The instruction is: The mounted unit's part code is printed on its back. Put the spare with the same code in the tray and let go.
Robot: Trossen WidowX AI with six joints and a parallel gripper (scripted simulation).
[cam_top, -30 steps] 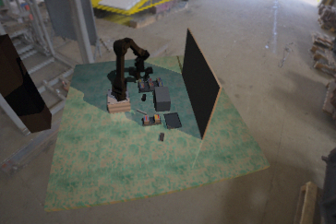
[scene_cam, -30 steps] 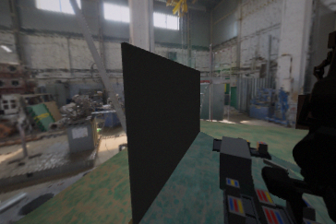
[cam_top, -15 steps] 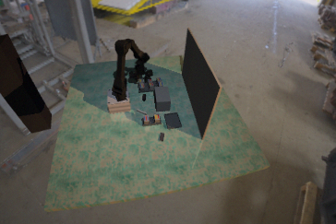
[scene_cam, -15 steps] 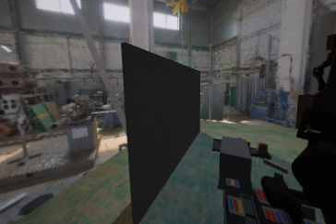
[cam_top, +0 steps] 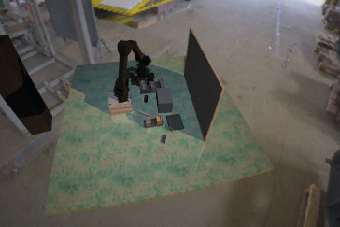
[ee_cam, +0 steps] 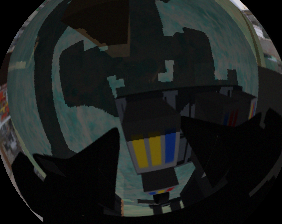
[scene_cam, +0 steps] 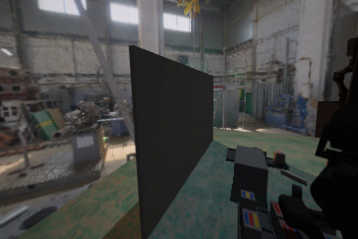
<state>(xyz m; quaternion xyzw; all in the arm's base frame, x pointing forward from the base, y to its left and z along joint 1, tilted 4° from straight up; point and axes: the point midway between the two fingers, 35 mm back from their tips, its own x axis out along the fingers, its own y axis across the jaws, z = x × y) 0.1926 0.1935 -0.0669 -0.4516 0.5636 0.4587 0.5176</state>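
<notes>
Now: the spare block 20 mm above my gripper tip. Round my gripper tip: grey wall panel (310 mm to the right, 310 mm ahead, 210 mm above).
</notes>
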